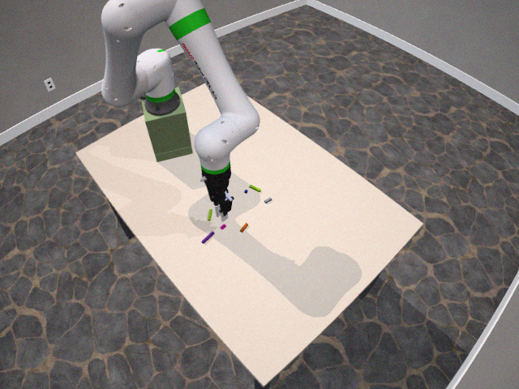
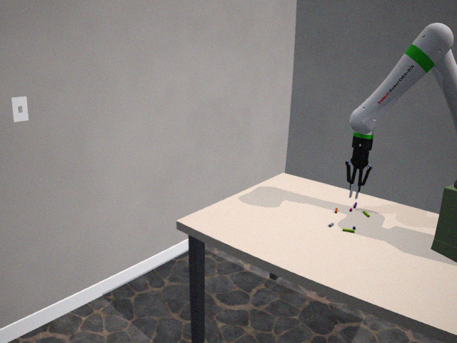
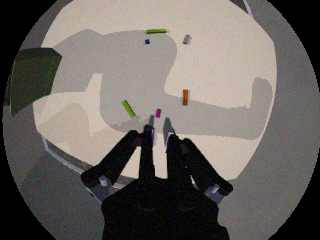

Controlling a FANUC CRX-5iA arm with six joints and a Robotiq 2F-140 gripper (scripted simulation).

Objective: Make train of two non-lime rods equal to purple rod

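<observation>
The magenta rod is 100 mm below my hand. Also, from my hand: orange rod 100 mm below, 60 mm to the left, 60 mm ahead; purple rod 100 mm below, 80 mm to the right; blue rod 180 mm to the left, 100 mm below, 70 mm behind.
</observation>
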